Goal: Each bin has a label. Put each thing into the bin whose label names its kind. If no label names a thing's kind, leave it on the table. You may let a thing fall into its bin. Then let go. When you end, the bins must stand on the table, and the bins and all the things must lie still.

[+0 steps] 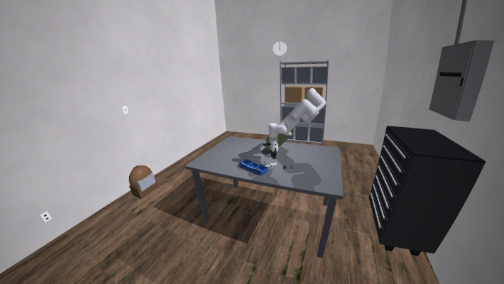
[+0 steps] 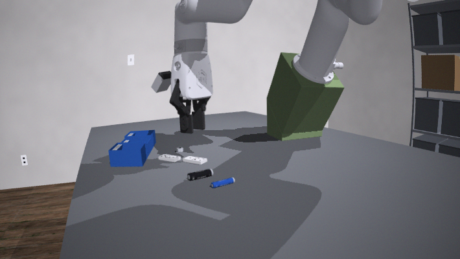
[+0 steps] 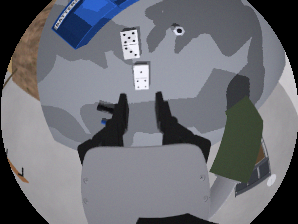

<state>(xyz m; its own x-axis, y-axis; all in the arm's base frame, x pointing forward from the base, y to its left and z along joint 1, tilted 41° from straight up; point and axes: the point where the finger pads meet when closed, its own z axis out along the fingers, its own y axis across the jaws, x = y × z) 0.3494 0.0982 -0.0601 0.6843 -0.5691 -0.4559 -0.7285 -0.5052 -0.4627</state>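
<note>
Now: the white dotted piece 80 mm below my hand. Round my hand: small nut 20 mm ahead, 110 mm to the right, 90 mm below; then white domino 60 mm ahead, 40 mm to the right, 80 mm below; then black battery 10 mm ahead, 110 mm to the left, 80 mm below.
</note>
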